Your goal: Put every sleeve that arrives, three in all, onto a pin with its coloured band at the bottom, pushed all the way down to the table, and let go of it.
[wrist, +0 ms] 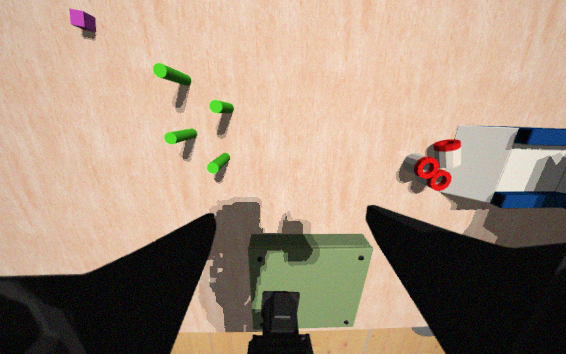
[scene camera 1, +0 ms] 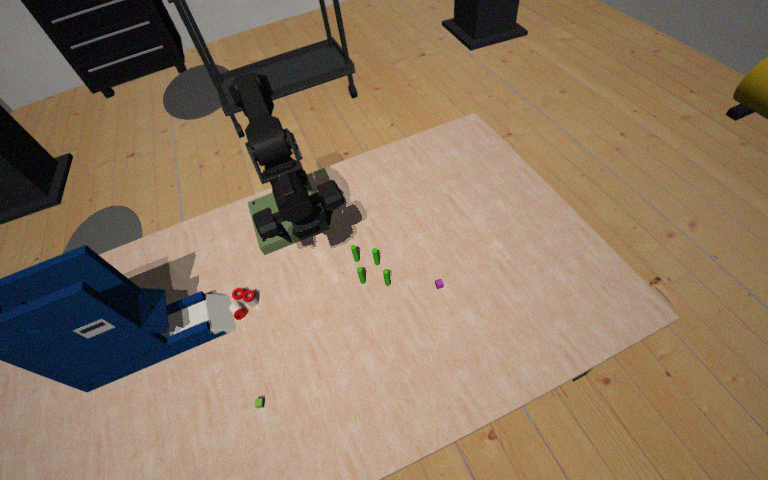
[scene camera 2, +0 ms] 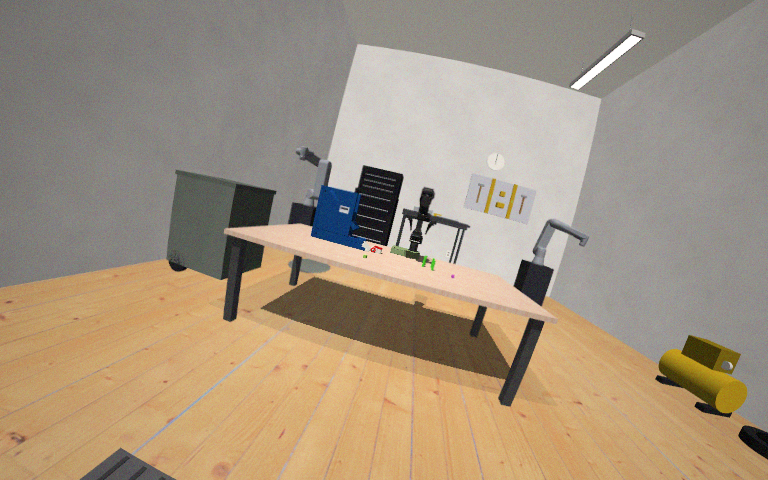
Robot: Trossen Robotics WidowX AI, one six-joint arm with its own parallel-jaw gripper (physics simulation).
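Three white sleeves with red bands are at the chute's mouth. Two of them, one sleeve (scene camera 1: 248,295) (wrist: 414,162) and another sleeve (scene camera 1: 238,293) (wrist: 440,180), stand close together with their red bands up. The third sleeve (scene camera 1: 240,313) (wrist: 450,159) lies on its side or tilted by the chute's lip; whether it rests on the lip is unclear. Several green pins (scene camera 1: 386,277) (scene camera 2: 433,264) (wrist: 172,74) stand upright and bare. My gripper (scene camera 2: 419,227) (wrist: 291,216) is open and empty, high above the arm's base, apart from sleeves and pins. In scene camera 1 the folded arm partly hides it.
The blue feeder (scene camera 1: 50,322) (scene camera 2: 335,217) has a grey chute lip (scene camera 1: 219,312) (wrist: 480,157). The green base plate (scene camera 1: 271,243) (wrist: 330,285) is under the arm. A magenta cube (scene camera 1: 439,283) (scene camera 2: 452,276) (wrist: 80,19) lies beyond the pins, and a lime cube (scene camera 1: 259,402) (scene camera 2: 365,256) lies near the front.
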